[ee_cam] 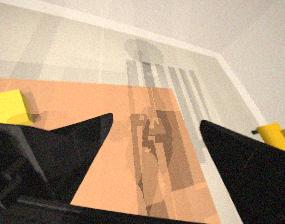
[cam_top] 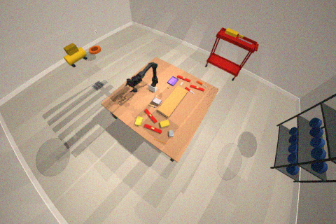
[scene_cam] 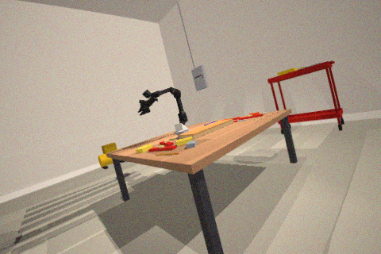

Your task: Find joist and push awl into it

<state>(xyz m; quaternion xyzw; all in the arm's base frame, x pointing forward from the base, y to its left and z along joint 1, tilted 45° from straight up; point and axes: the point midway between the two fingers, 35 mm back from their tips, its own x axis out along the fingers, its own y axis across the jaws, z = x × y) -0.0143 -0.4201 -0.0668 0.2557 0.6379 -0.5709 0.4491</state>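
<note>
Now: the grey stud finder 290 mm ahead of my gripper tip, 280 mm below it and 240 mm to the left of it. From my gripper tip the other things lie so: small grey block 710 mm ahead, 280 mm below, 30 mm to the left; awl 290 mm below, 280 mm ahead, 160 mm to the left; purple flat tray 710 mm to the left, 280 mm below, 180 mm ahead.
</note>
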